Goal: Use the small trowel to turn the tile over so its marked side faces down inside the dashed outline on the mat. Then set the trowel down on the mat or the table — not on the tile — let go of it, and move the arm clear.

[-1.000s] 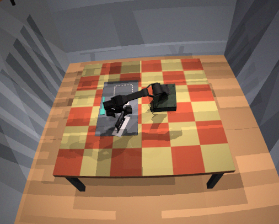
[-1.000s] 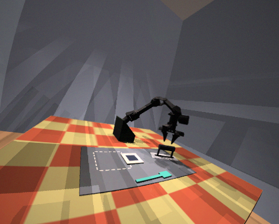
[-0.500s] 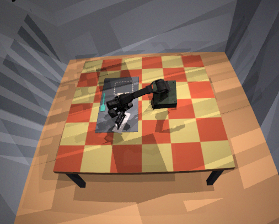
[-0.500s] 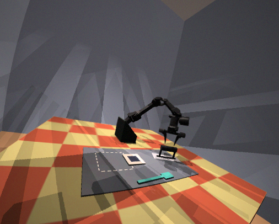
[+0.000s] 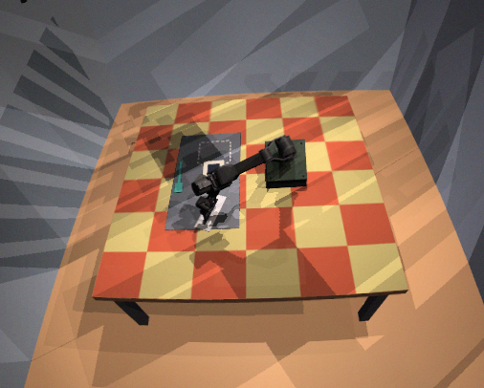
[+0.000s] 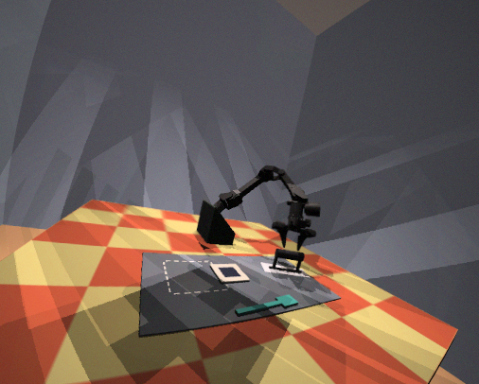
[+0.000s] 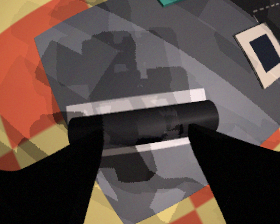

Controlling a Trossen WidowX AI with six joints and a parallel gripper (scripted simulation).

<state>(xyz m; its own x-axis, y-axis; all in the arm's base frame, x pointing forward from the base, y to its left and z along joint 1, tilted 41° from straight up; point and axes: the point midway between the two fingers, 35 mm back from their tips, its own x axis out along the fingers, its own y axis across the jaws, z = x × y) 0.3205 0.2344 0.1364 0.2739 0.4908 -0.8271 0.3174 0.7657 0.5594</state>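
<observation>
The grey mat is 22 cm to the right of my gripper tip, 11 cm below it and 6 cm ahead of it. Round my gripper tip: teal trowel: 20 cm ahead, 19 cm to the right, 9 cm below; then tile: 27 cm to the right, 9 cm below, 3 cm ahead.
</observation>
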